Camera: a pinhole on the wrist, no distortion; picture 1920 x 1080 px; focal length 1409.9 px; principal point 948.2 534.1 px. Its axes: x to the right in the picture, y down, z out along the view. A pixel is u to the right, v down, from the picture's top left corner.
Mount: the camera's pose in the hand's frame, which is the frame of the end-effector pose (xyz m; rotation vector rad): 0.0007 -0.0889 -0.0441 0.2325 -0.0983 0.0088
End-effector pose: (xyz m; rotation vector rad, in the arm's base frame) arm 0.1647 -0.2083 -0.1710 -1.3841 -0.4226 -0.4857
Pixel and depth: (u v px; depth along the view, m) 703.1 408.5 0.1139
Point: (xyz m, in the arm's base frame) 0.0702 -0.1594 -0.0760
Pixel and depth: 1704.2 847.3 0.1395
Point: 0.1645 -0.1194 -0.0475
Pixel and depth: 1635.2 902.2 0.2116
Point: 0.1855 -0.0428 -0.0307
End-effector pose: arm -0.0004 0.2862 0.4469 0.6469 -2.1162 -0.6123
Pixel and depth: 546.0 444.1 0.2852
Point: -0.0825 0.2685 0.1598
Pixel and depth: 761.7 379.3 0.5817
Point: -0.2697 0.2535 -0.0742
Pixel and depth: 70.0 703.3 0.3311
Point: -0.0613 0.3941 0.0902
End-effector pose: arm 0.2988 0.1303 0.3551 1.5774 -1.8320 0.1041
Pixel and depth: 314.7 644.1 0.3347
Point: 0.3028 0.1144 0.0002
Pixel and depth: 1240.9 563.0 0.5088
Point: 0.2655 -0.1917 -0.0319
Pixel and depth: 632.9 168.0 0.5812
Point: 0.4170 -0.0412 -0.2349
